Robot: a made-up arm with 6 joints.
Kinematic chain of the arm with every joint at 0, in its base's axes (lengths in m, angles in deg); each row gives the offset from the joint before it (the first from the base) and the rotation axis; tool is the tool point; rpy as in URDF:
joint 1: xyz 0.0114 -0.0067 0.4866 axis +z
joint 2: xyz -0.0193 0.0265 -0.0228 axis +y
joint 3: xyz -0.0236 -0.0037 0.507 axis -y
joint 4: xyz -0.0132 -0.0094 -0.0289 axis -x
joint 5: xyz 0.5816 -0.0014 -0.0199 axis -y
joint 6: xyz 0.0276 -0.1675 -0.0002 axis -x
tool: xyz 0.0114 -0.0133 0.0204 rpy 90 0 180
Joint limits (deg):
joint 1: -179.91..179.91
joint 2: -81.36..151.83
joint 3: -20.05..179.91
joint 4: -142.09..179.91
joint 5: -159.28..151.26
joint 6: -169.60..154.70
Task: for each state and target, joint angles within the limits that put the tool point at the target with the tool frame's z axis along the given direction. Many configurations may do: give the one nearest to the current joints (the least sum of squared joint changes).
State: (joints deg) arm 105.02 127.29 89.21 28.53 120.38 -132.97
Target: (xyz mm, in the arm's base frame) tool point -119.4 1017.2 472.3 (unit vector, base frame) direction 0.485 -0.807 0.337
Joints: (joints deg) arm 100.92 113.11 118.28 57.58 93.39 -121.59
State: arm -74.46 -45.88 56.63 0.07 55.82 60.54
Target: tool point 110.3 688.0 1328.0 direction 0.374 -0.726 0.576
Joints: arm -110.17 -44.63 74.06 7.71 19.61 45.70
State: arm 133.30 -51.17 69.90 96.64 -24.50 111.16
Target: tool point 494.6 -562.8 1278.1 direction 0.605 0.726 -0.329
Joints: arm 128.30 -56.09 50.57 80.32 -21.81 93.69
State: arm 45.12 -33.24 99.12 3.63 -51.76 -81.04
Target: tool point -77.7 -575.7 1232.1 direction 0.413 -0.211 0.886
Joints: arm 65.24 -60.87 48.72 -8.08 -104.13 -119.87
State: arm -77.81 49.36 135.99 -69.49 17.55 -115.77
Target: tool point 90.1 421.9 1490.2 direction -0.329 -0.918 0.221
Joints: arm -88.95 -1.00 142.28 -111.62 45.54 -122.98
